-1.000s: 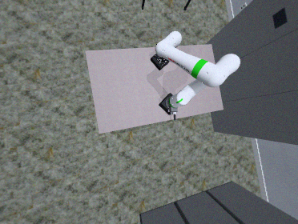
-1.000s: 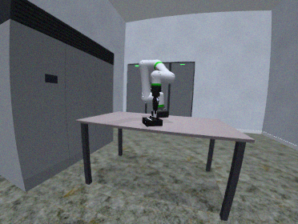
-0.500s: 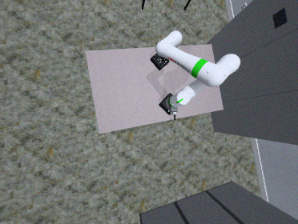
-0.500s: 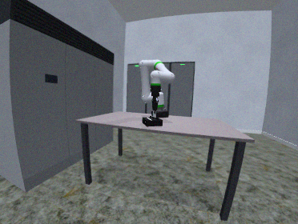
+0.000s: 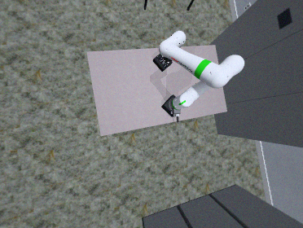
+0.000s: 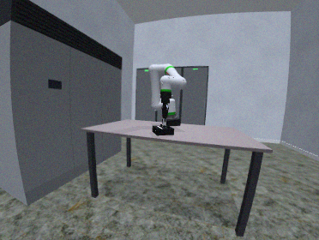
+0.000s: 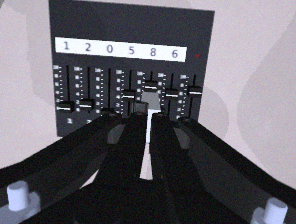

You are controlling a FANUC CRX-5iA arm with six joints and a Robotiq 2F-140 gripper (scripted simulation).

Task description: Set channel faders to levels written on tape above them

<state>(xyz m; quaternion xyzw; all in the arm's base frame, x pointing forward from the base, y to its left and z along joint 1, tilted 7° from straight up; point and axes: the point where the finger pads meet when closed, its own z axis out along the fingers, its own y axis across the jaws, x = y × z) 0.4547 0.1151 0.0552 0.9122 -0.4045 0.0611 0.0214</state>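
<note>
Now: the channel 3 cap 20 mm ahead of my hand, 40 mm to the left of it and 30 mm below it. The rest, counted from my hand: master fader cap: 20 mm behind, 40 mm to the right, 30 mm below; channel 1 cap: 60 mm ahead, 70 mm to the left, 30 mm below; channel 2 cap: 50 mm ahead, 50 mm to the left, 30 mm below.
</note>
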